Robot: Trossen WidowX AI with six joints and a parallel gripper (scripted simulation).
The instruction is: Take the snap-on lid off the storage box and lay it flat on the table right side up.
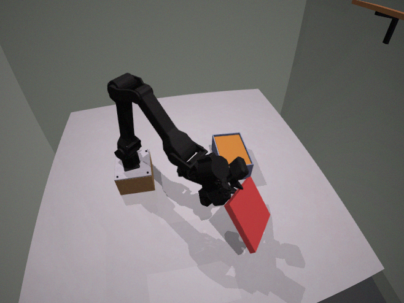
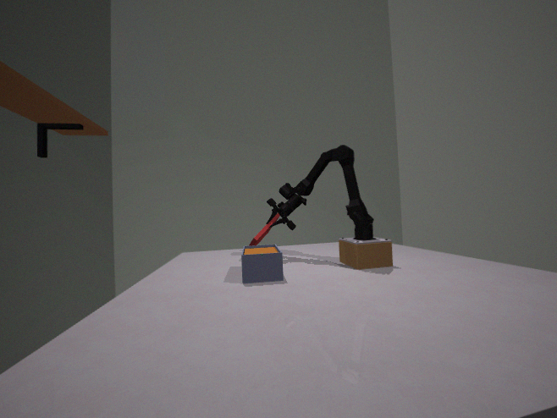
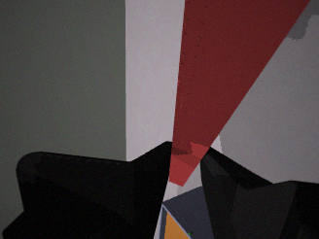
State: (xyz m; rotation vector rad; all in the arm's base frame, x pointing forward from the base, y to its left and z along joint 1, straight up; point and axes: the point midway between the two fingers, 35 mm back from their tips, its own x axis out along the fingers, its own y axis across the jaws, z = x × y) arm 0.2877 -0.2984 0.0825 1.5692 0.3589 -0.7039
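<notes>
My gripper tip is 6 cm to the left of the red lid, 5 cm above it and 2 cm short of it. The rest, counted from my gripper tip: blue storage box: 25 cm to the left, 12 cm below, 11 cm ahead.
</notes>
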